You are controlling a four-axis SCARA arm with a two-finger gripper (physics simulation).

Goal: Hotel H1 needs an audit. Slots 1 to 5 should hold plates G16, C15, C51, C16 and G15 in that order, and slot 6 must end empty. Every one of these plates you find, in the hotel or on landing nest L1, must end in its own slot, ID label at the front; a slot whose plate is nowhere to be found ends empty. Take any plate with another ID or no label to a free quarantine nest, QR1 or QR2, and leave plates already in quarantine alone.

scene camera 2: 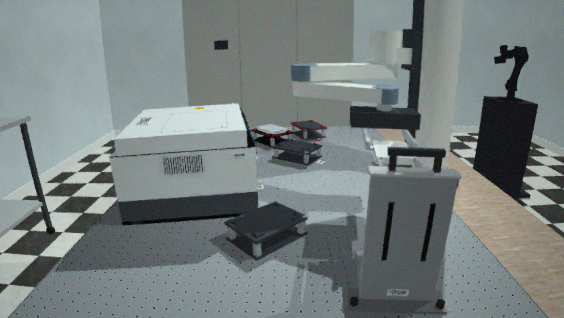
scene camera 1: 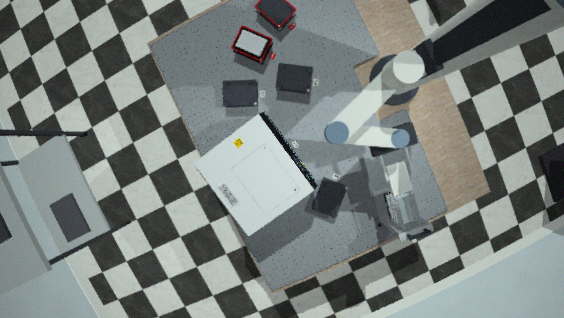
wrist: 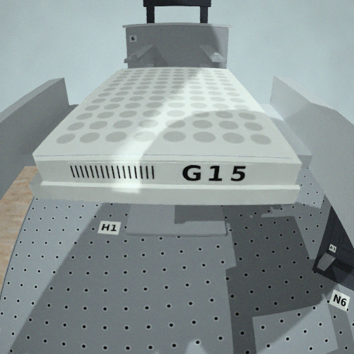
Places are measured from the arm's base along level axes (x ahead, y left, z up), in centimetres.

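Pixels of known places: gripper, between the fingertips: (scene camera 2: 392, 146) (scene camera 1: 399, 176).
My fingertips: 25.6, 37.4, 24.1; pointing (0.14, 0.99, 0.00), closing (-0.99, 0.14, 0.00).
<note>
Ahead of a thing's pixels: the offset from my fingertips to its top centre, as dx, dy, dz. "*": to the spot under its first point.
My gripper (scene camera 1: 398, 176) (wrist: 166, 89) is shut on the white plate G15 (scene camera 1: 399, 182) (scene camera 2: 388, 148) (wrist: 167, 172), gripping its long sides. The plate is level, its G15 label facing the wrist camera. It is in front of hotel H1 (scene camera 2: 409, 220) (wrist: 177, 32), apart from its back panel. The brackets of slot 6 (wrist: 145, 53) show bare behind the plate. The lower slots and their plates are hidden by the held plate in the wrist view. Two red-rimmed nests stand at the far end: one {+12.8, -93.0, -17.4} (scene camera 1: 275, 11) (scene camera 2: 309, 124) is bare, the other {* +37.5, -84.5, -17.3} (scene camera 1: 236, 46) bears a pale plate {+30.5, -82.6, -16.4} (scene camera 1: 252, 42) (scene camera 2: 271, 129).
A big white instrument {+53.8, -26.4, +1.5} (scene camera 1: 255, 175) (scene camera 2: 185, 185) stands left of the hotel. A dark nest {+29.1, +0.4, -17.2} (scene camera 1: 329, 197) (scene camera 2: 266, 220) stands between them, and two more dark nests {* +45.7, -63.5, -17.8} (scene camera 1: 240, 93) {* +19.3, -58.1, -17.8} (scene camera 1: 295, 78) stand beyond the instrument. Label N6 (wrist: 340, 300) is at the wrist view's lower right.
</note>
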